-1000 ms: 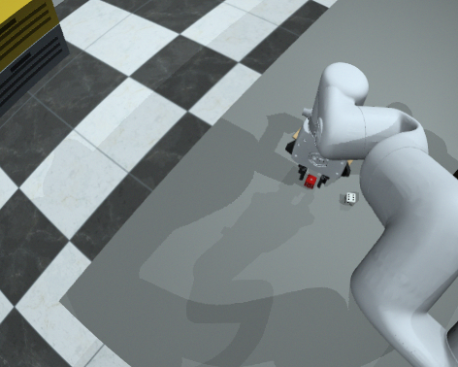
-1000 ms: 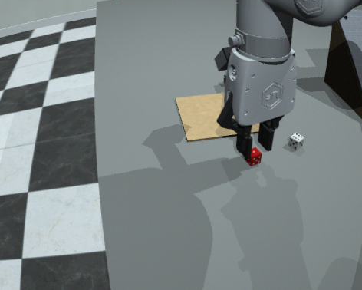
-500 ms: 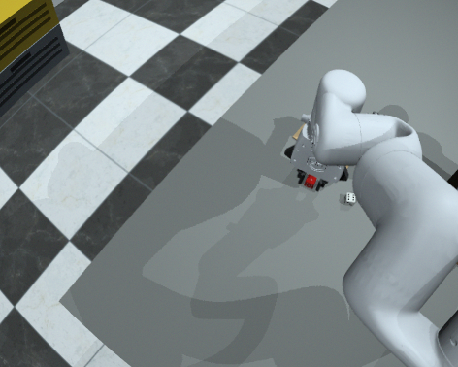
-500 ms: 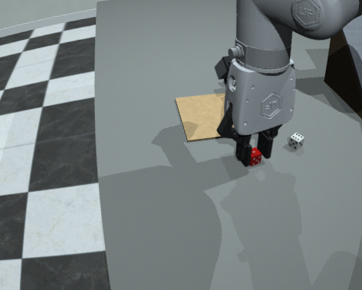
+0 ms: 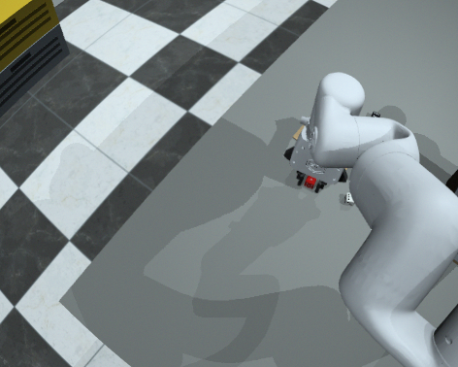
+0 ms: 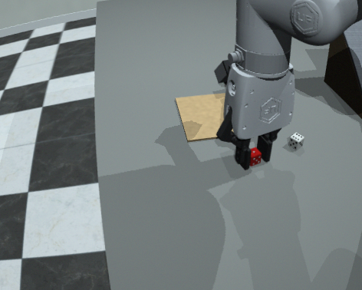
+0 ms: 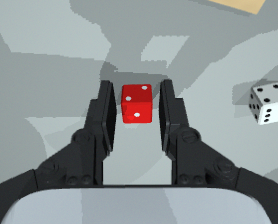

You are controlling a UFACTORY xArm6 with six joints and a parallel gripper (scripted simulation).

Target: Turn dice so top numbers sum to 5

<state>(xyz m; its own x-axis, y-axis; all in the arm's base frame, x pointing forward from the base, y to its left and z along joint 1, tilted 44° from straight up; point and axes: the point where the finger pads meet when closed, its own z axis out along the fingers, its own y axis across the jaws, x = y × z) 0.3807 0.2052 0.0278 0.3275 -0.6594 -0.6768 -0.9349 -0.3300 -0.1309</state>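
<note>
The red die lies 1 cm below my hand. Also, from my hand: white die 9 cm behind, 3 cm to the right, 1 cm below; tan mat 14 cm to the right, 4 cm ahead, 2 cm below; black die 25 cm to the right, 1 cm below, 1 cm behind.
</note>
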